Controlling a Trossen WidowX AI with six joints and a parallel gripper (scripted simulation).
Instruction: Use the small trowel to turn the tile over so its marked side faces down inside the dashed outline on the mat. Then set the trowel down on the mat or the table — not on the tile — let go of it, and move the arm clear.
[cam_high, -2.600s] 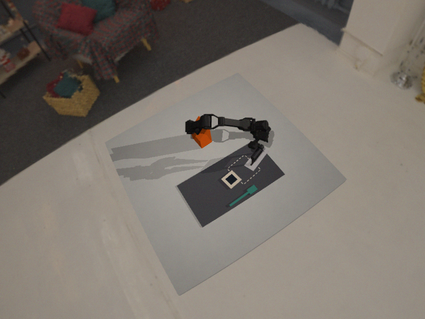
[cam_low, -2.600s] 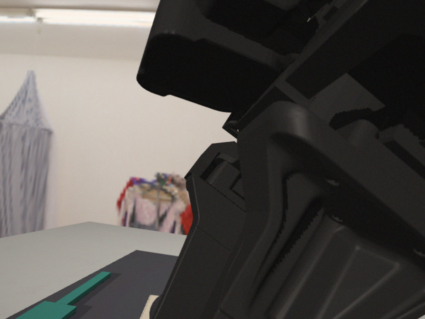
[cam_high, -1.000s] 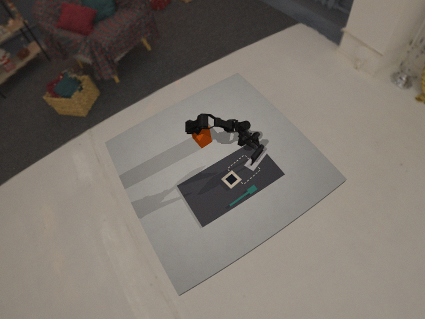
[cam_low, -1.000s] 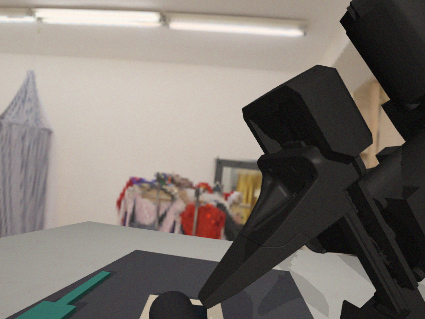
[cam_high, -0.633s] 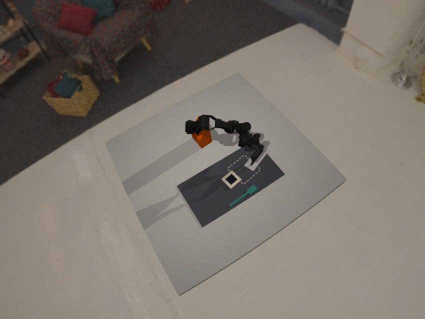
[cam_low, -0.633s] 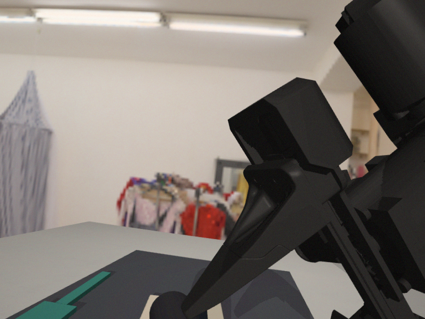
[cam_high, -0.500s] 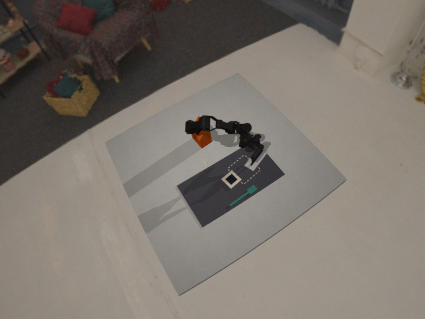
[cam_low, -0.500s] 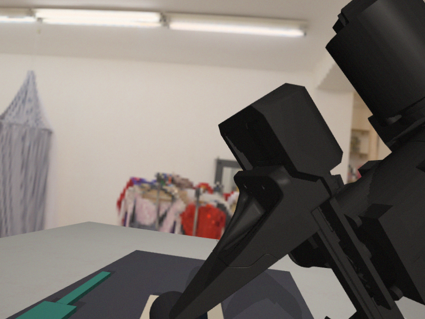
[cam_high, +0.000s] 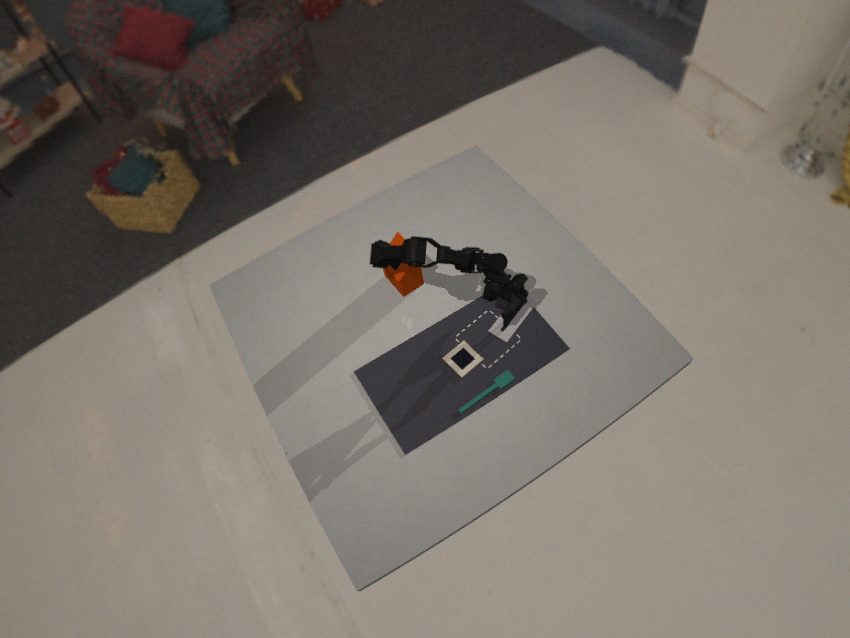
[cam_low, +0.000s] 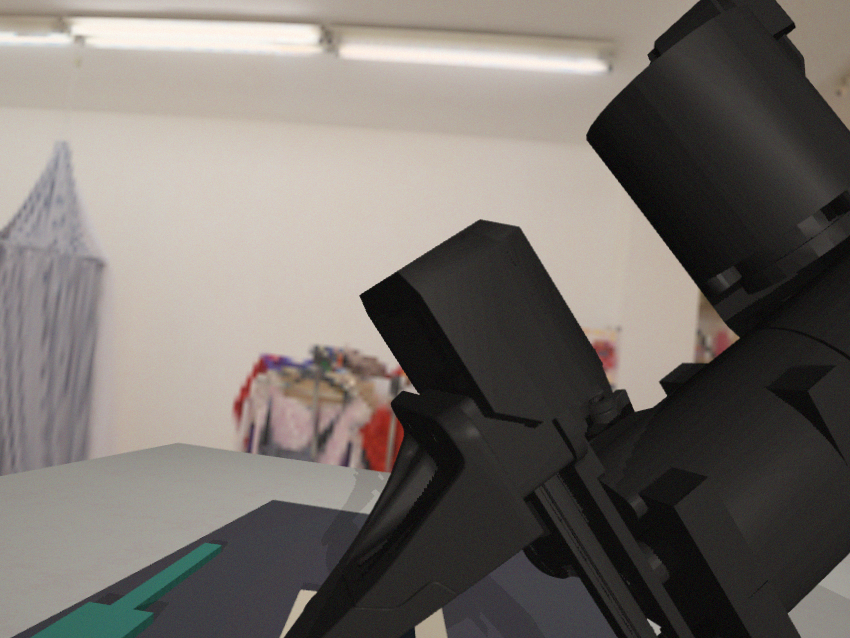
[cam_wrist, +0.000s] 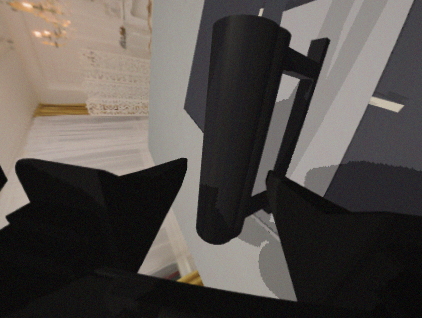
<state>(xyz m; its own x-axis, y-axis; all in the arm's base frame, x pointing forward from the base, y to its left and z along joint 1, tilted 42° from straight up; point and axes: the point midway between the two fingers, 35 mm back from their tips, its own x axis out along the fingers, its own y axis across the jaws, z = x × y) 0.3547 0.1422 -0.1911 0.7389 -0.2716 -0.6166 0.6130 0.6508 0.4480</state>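
My gripper tip is now 27 cm to the left of the dark mat, 8 cm above it and 2 cm short of it. Round my gripper tip: tan square tile (26 cm to the right, 6 cm below, 2 cm ahead); teal trowel (25 cm to the right, 16 cm ahead, 6 cm below).
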